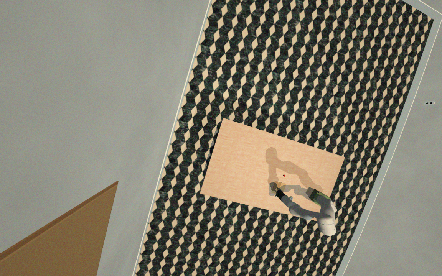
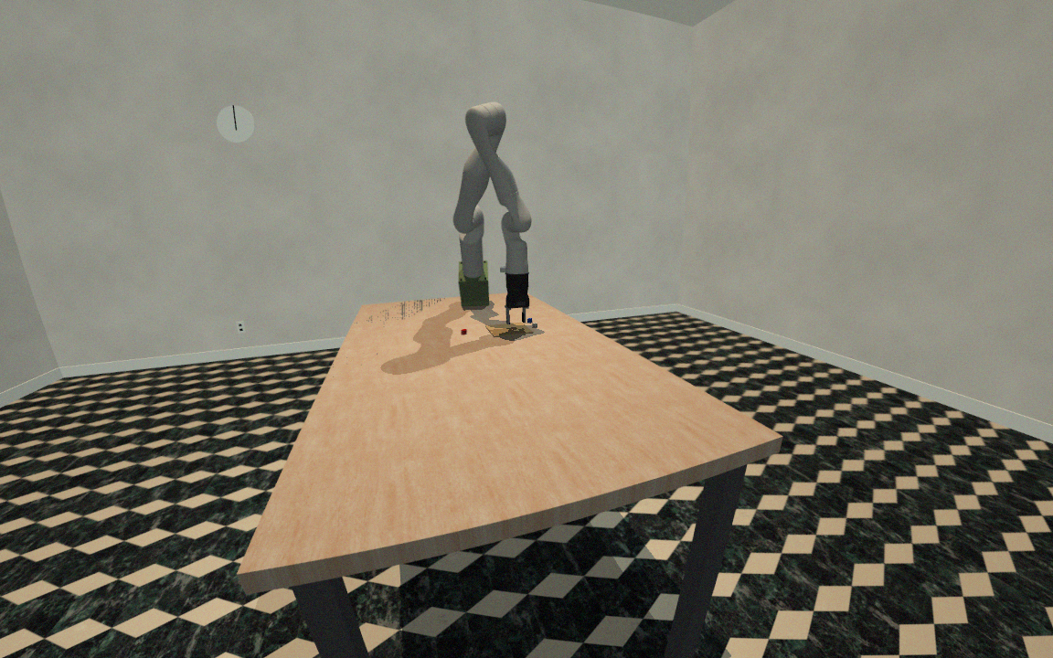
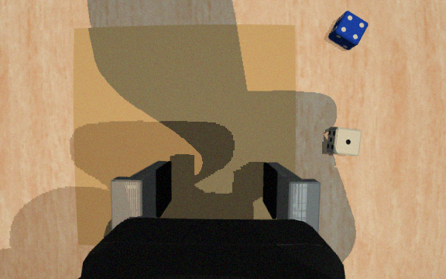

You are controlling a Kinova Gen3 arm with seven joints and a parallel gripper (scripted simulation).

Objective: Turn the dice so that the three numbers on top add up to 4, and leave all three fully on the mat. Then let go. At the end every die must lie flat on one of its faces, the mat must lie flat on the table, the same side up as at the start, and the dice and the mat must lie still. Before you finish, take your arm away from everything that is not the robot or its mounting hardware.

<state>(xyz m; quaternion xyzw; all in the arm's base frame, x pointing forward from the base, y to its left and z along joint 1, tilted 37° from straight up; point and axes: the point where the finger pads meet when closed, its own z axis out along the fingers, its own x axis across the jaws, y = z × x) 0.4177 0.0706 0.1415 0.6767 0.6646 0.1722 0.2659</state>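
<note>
Now: hand 2 cm past the tan mat, 2 cm to the left of it and 4 cm above it. Also, from my hand: blue die: 8 cm behind, 8 cm to the left, 4 cm below; red die: 4 cm behind, 18 cm to the right, 4 cm below; white die: 2 cm behind, 8 cm to the left, 4 cm below.
</note>
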